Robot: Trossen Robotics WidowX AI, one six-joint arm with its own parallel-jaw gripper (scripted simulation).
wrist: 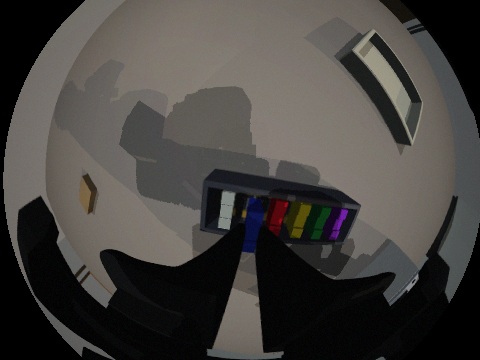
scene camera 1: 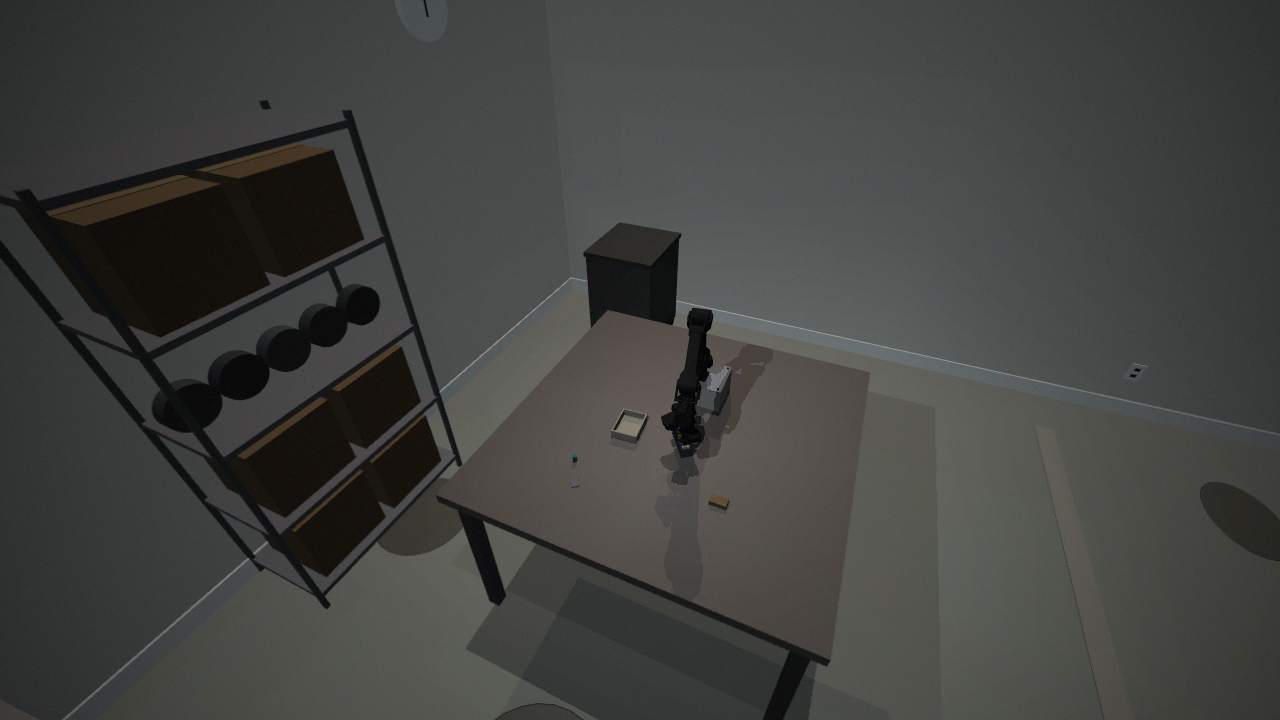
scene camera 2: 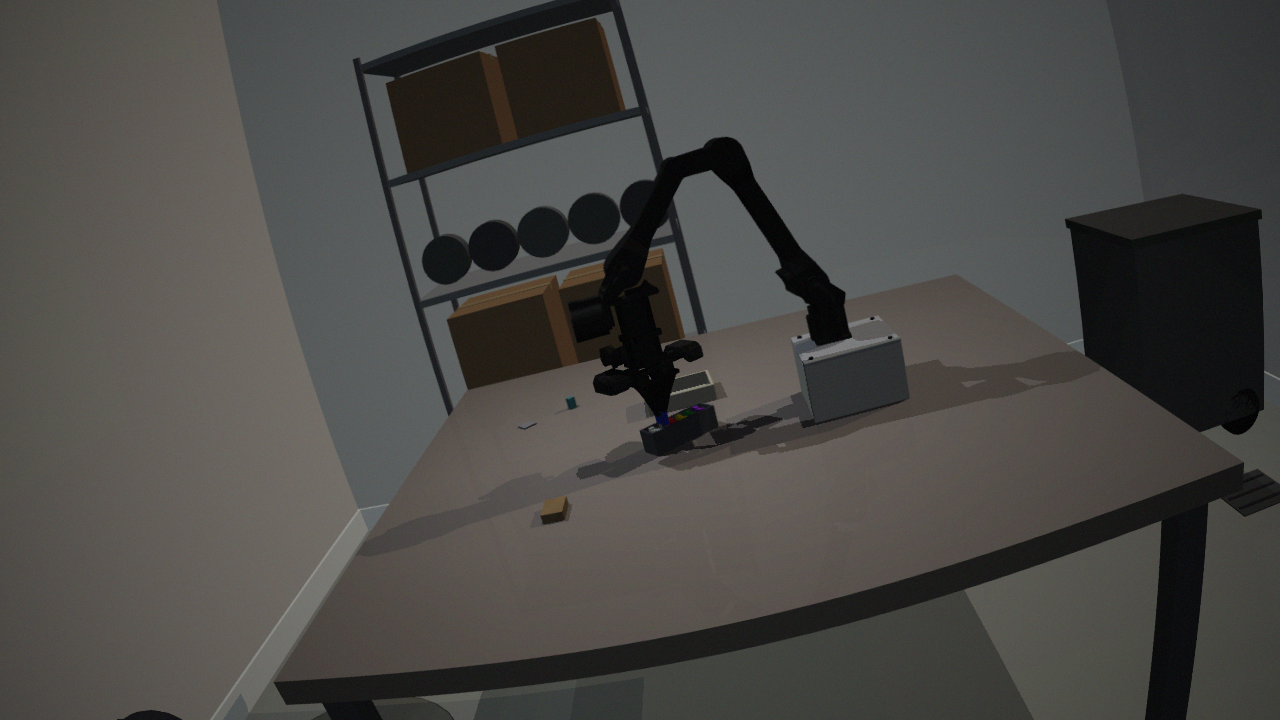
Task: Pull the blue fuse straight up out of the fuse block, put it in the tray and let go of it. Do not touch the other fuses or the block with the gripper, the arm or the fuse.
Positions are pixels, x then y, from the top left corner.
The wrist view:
gripper: 251, 231
blue fuse: 254, 217, held by the gripper
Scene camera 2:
gripper: 661, 414
